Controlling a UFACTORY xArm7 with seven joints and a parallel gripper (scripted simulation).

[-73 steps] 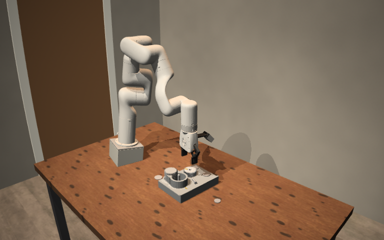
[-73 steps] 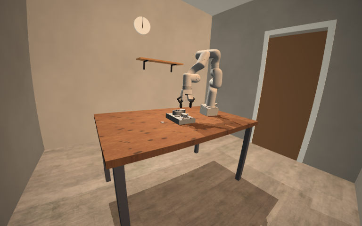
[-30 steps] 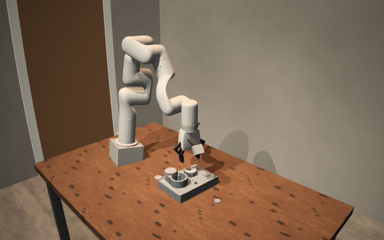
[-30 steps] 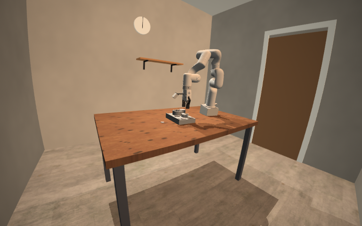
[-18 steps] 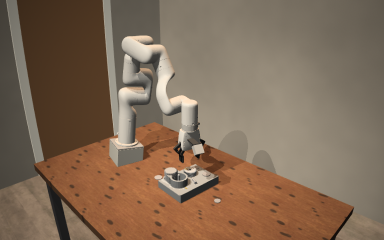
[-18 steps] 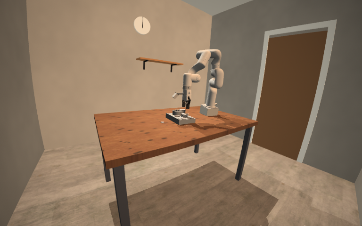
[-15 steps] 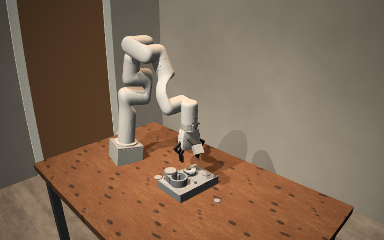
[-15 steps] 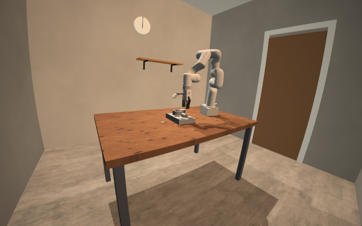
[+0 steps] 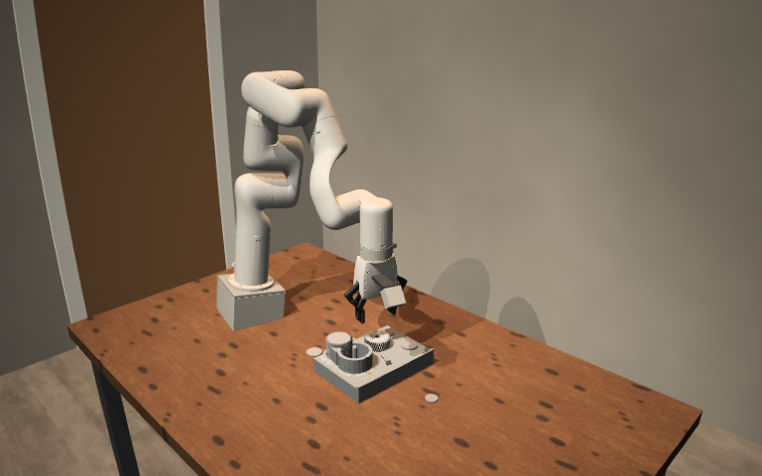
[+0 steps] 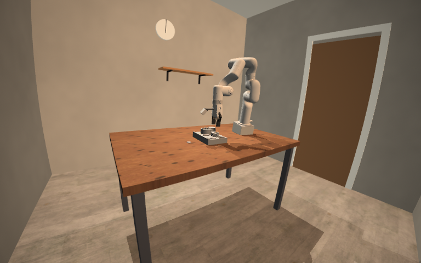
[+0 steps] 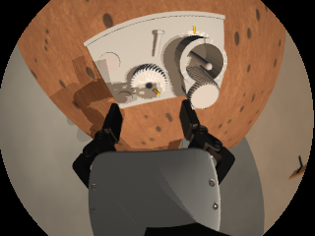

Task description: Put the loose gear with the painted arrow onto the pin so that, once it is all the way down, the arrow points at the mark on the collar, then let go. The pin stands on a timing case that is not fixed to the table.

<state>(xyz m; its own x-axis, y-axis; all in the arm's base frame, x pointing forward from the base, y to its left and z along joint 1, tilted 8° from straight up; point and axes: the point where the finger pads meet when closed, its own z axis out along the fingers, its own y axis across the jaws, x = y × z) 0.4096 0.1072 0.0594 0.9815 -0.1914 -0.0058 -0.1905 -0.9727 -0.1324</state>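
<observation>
The gear lies 8 cm below my hand. Also, from my hand: flat disc 9 cm below, 6 cm to the left, 6 cm ahead; then short peg 9 cm below, 7 cm ahead, 3 cm to the right.
</observation>
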